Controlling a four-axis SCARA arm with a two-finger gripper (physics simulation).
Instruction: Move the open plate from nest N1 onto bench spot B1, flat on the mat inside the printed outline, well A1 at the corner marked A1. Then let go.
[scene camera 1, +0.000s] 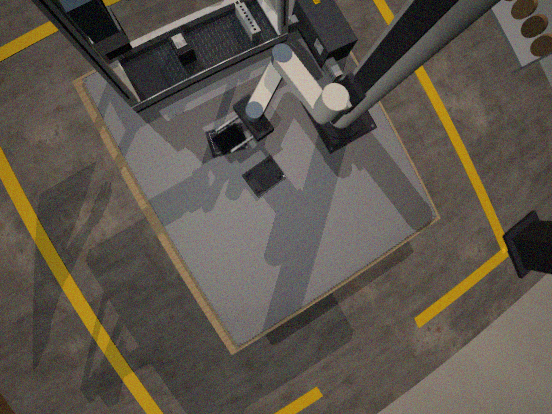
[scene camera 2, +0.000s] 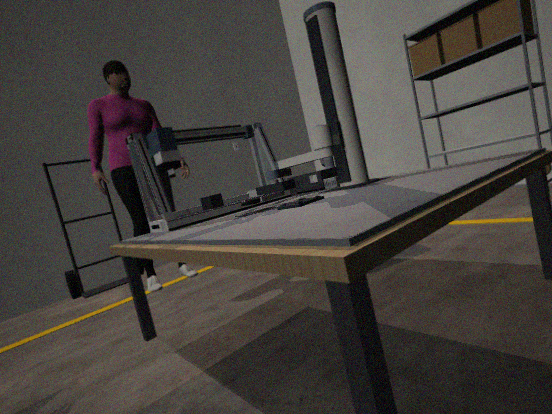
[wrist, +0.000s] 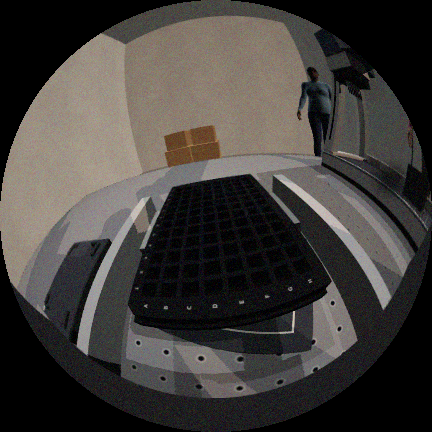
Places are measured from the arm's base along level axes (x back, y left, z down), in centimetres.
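Where they show: gripper, between the fingertips: (scene camera 1: 223, 141) (scene camera 2: 252, 200) (wrist: 212, 194).
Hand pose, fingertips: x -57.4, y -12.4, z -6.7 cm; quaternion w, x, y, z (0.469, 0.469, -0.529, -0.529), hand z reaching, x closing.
Things, the pixels of their top centre, and the offset from my fingertips. "pt": a spot on its surface instead. Level surfaces: height alone.
- open plate, centre of its top: (wrist: 215, 211) (scene camera 1: 229, 138) dx +2.9, dy -0.3, dz -0.2 cm
- dark mat, height of its surface: dz +5.2 cm
- white printed outline, a spot on its surface: (wrist: 293, 320) pt dx +8.9, dy -5.1, dz +5.2 cm
- dark nest, centre of its top: (wrist: 64, 274) (scene camera 2: 300, 199) (scene camera 1: 263, 175) dx +8.5, dy +21.2, dz +3.6 cm
- dark box, a spot on its surface: (scene camera 1: 327, 30) pt dx +66.2, dy -22.4, dz -6.1 cm
The open plate (scene camera 1: 230, 139) (wrist: 225, 240) is black, with a grid of wells. In the wrist view its letters A to H run along the near edge, with A at the left. My gripper (wrist: 212, 194) is shut on the plate, one finger along each long side. The plate looks level and a little above the dark mat (wrist: 300, 344). Part of the white printed outline (wrist: 293, 320) shows below the plate's near right corner. The A1 mark is hidden. The dark nest (scene camera 1: 264, 176) (wrist: 80, 280) stands apart, beside the gripper's left finger in the wrist view.
A framed deck (scene camera 1: 170, 85) with a gantry stands along the back of the table. A dark box (scene camera 1: 327, 30) stands near the arm's column (scene camera 1: 410, 55) (scene camera 2: 342, 95). A person in pink (scene camera 2: 122, 120) and a person in blue (wrist: 318, 102) stand beyond the table.
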